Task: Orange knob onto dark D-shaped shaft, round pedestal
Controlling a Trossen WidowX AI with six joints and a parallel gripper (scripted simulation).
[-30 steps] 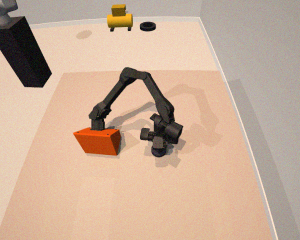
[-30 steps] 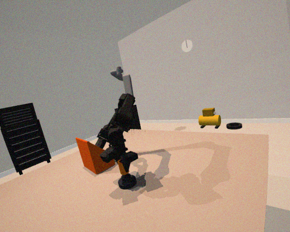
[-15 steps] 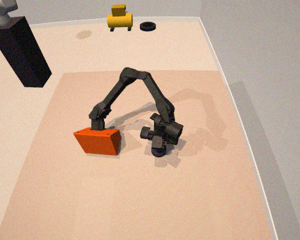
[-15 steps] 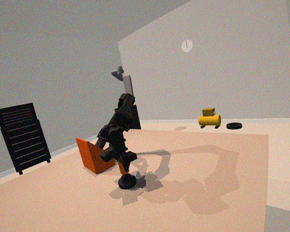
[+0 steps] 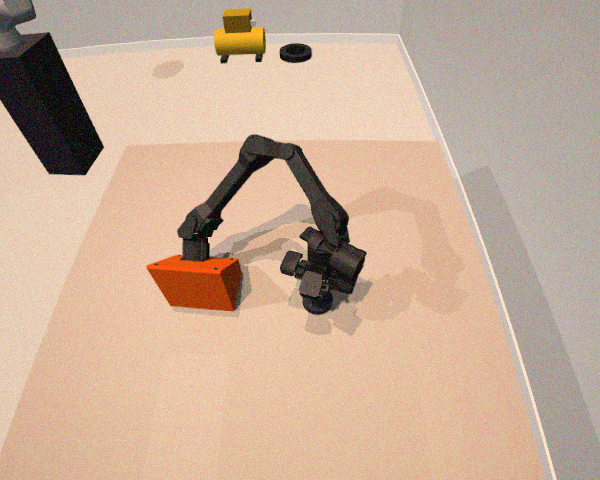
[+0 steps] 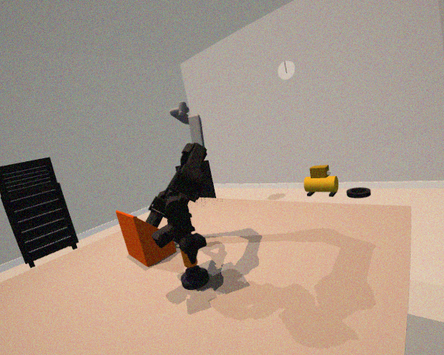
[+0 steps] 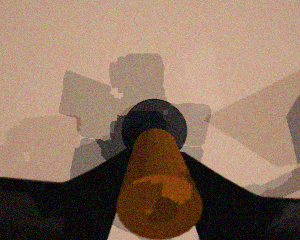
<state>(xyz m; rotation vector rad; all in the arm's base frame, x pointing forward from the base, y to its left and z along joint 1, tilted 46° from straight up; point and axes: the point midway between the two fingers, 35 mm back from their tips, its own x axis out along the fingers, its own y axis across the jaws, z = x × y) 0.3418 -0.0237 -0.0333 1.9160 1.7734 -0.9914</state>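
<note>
Now: the orange knob 2 cm above my gripper tip. Also, from my gripper tip: dark round pedestal: 4 cm below.
</note>
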